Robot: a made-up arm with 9 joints. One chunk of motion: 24 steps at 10 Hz.
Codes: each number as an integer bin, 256 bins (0 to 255) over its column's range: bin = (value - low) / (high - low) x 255, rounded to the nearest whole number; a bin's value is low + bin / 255 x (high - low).
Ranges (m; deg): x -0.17..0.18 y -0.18..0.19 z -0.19..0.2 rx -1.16..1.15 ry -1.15..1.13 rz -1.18..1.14
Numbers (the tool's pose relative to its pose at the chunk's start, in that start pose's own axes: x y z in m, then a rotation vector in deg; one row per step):
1: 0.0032 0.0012 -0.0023 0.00 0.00 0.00
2: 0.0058 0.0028 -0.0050 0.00 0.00 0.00
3: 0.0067 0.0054 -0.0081 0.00 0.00 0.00
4: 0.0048 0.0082 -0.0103 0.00 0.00 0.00
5: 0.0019 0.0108 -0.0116 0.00 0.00 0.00
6: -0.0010 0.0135 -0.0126 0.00 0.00 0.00
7: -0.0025 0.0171 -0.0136 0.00 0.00 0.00
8: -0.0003 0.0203 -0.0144 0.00 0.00 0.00
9: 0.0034 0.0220 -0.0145 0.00 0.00 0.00
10: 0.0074 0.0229 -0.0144 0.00 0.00 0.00
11: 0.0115 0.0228 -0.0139 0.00 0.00 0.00
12: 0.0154 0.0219 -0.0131 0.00 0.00 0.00
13: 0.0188 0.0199 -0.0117 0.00 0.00 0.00
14: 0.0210 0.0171 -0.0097 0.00 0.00 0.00
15: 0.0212 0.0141 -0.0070 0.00 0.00 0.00
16: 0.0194 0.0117 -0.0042 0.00 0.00 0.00
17: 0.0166 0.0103 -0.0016 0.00 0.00 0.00
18: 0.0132 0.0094 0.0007 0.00 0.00 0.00
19: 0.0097 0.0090 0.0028 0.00 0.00 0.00
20: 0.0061 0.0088 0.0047 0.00 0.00 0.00
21: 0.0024 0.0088 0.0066 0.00 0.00 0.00
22: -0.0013 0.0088 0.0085 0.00 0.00 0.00
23: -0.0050 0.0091 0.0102 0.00 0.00 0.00
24: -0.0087 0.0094 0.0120 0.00 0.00 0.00
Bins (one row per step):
1: 126 125 123 128 129 130
2: 128 126 121 128 129 130
3: 129 128 119 128 129 130
4: 127 130 117 128 129 130
5: 125 131 117 128 129 130
6: 123 133 116 128 129 130
7: 122 136 115 128 129 130
8: 124 138 115 128 129 130
9: 126 139 115 128 129 130
10: 129 140 115 128 129 130
11: 132 140 115 128 129 130
12: 135 139 116 128 129 130
13: 138 138 117 128 129 130
14: 139 136 118 128 129 130
15: 139 134 120 128 129 130
16: 138 132 121 128 129 130
17: 136 131 123 128 129 130
18: 133 131 125 128 129 130
19: 131 130 126 128 129 130
20: 128 130 127 128 129 130
21: 126 130 129 128 129 130
22: 123 130 130 128 129 130
23: 120 130 131 128 129 130
24: 118 131 132 128 129 130

